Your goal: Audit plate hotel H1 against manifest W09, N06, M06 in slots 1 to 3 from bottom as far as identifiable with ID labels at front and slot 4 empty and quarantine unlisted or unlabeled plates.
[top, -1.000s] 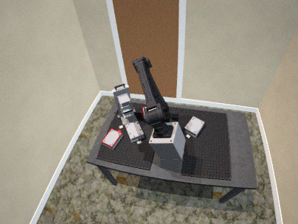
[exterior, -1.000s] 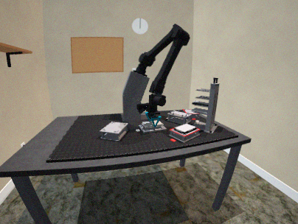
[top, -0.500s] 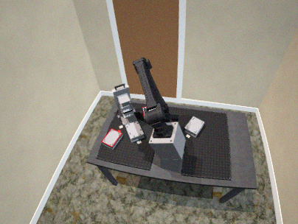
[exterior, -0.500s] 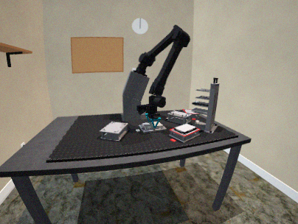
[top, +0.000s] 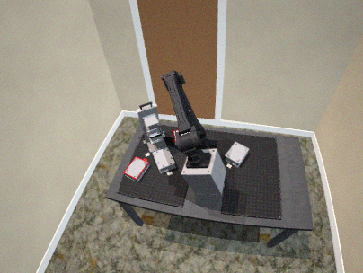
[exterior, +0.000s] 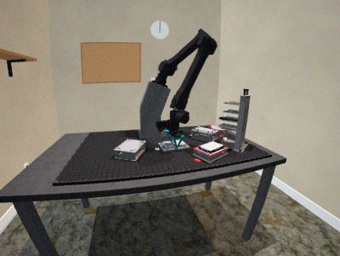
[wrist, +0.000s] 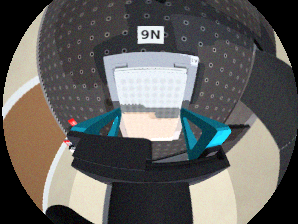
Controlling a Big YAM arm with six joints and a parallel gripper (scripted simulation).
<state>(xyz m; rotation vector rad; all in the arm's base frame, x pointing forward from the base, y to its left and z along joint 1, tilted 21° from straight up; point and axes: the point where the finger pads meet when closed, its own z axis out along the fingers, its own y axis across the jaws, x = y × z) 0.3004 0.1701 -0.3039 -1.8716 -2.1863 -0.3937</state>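
The white well plate lies right at my hand.
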